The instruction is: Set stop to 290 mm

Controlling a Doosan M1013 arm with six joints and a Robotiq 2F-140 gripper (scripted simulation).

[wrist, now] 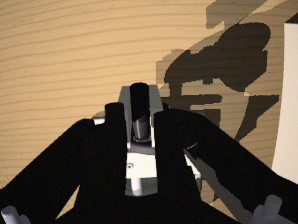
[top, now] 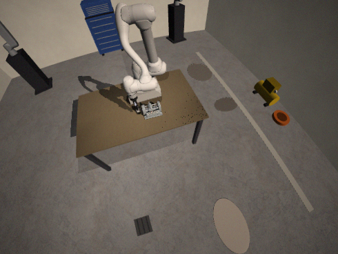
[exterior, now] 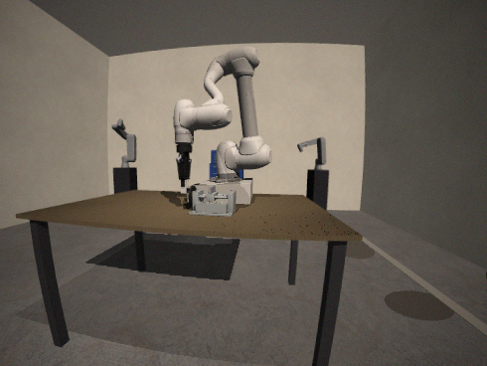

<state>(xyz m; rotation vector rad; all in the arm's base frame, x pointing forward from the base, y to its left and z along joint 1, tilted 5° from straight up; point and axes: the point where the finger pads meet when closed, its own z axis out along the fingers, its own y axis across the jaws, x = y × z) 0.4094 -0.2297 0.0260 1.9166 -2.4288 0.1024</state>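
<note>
My hand is 13 cm to the right of the grey stop fixture, 3 cm above it and 2 cm short of it. Also, from my hand: black handwheel handle 2 cm below.
</note>
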